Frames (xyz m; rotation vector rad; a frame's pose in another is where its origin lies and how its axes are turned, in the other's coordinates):
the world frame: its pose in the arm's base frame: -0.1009 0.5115 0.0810 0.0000 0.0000 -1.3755
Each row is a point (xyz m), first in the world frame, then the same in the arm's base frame.
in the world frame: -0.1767 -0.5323 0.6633
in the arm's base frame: -0.6574 0.5815 0.7443
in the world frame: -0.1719 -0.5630 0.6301
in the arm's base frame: -0.6866 0.5709 0.7111
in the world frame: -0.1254 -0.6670 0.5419
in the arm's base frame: -0.7796 0.5051 0.6229
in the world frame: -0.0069 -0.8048 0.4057
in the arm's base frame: -0.8917 0.3621 0.4867
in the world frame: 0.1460 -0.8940 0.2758
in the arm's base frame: -0.9496 0.1948 0.3568
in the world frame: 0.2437 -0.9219 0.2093
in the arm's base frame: -0.9580 0.0935 0.2903
